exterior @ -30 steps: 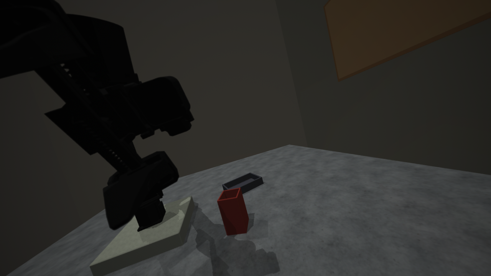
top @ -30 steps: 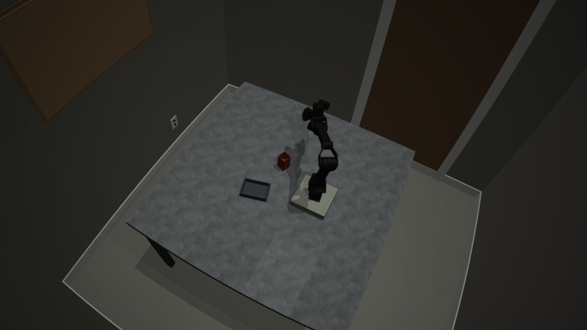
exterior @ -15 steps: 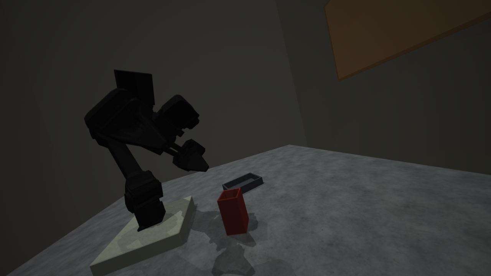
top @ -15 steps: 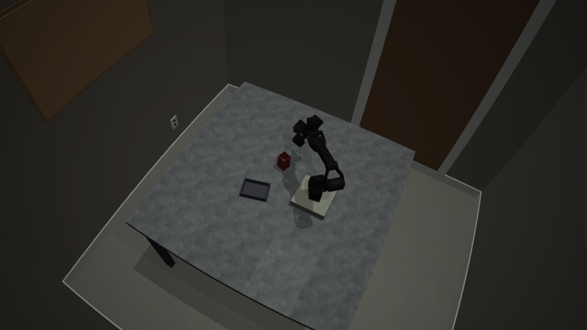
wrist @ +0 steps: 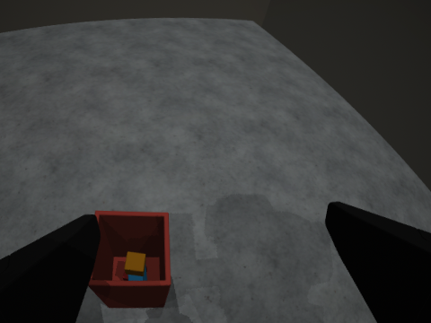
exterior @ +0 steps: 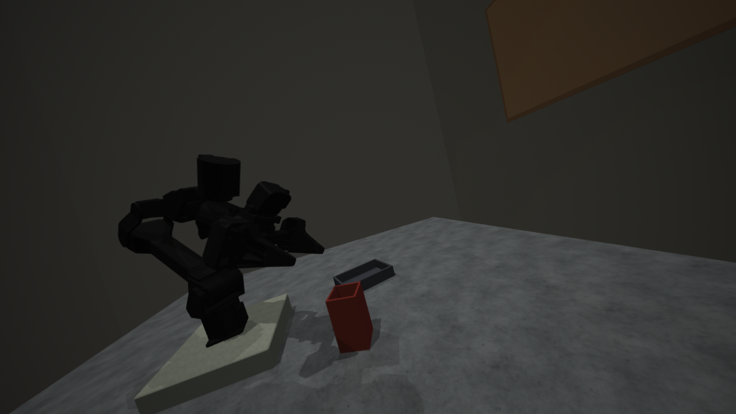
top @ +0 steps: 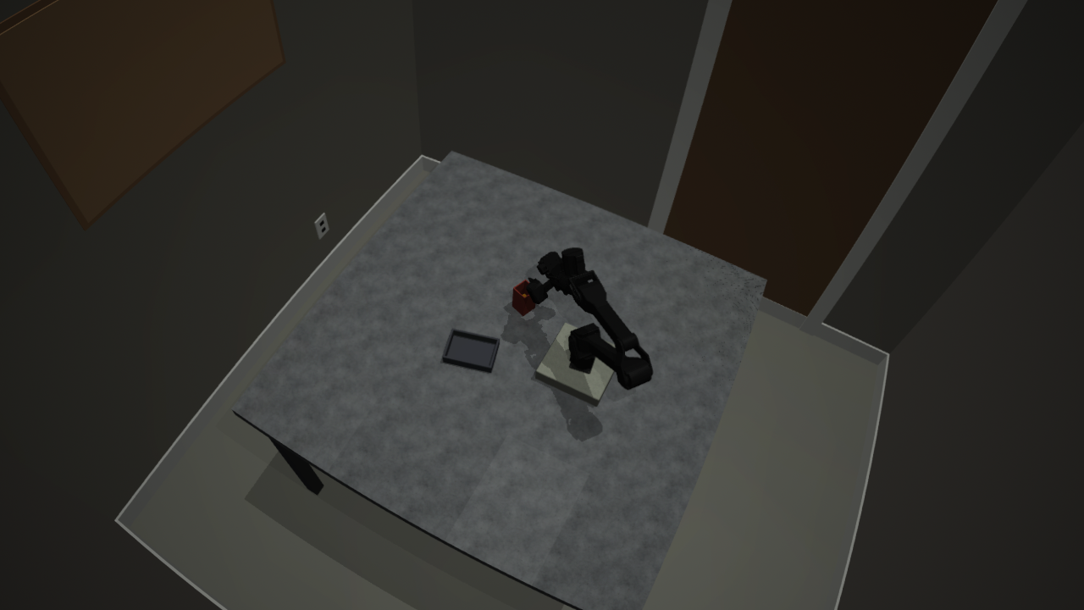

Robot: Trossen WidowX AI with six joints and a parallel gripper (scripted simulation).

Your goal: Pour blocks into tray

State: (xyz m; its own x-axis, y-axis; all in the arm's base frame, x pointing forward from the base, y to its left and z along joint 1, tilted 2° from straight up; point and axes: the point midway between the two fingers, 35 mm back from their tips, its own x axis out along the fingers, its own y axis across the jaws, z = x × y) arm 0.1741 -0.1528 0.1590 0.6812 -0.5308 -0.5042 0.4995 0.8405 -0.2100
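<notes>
Now: the orange block 4 cm ahead of my gripper tip, 2 cm to the left of it and 13 cm below it. The rest, counted from my gripper tip: red square cup (4 cm ahead, 2 cm to the left, 15 cm below).
</notes>
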